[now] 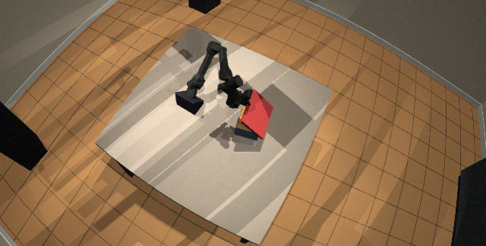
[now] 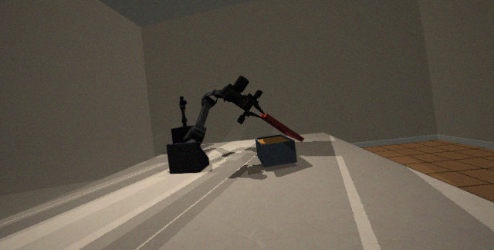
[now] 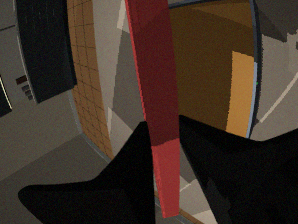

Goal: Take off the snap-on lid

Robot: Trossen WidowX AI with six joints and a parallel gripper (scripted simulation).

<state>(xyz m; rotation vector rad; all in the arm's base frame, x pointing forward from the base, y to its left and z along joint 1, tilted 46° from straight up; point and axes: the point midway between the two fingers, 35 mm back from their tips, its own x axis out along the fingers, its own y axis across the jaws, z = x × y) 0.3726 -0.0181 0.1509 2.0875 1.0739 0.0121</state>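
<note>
Right now the red lid is 6 cm ahead of my gripper tip, 5 cm below it and 2 cm to the left of it. From my gripper tip the other things lie so: storage box (16 cm below, 3 cm ahead, 1 cm to the left).
</note>
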